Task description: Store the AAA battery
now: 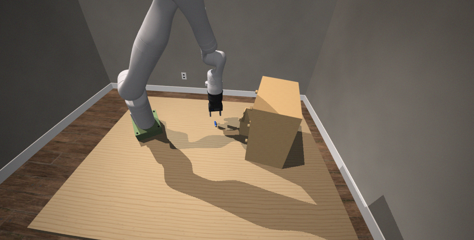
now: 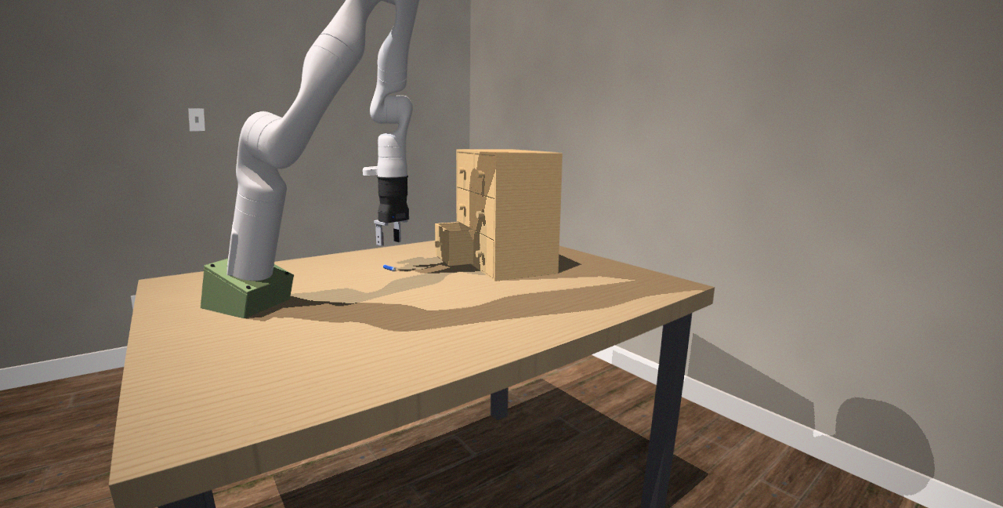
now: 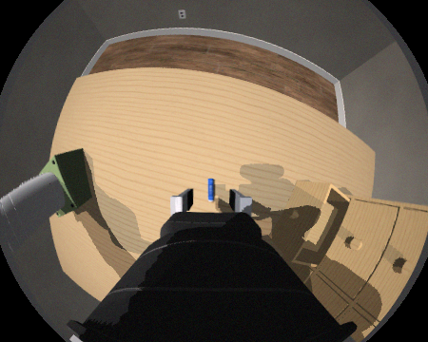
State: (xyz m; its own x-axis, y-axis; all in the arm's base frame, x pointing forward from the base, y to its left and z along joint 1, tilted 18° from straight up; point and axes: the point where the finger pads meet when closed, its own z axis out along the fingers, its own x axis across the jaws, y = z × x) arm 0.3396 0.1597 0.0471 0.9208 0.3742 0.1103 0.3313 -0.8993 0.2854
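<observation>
The blue AAA battery is 9 cm below my hand.
</observation>
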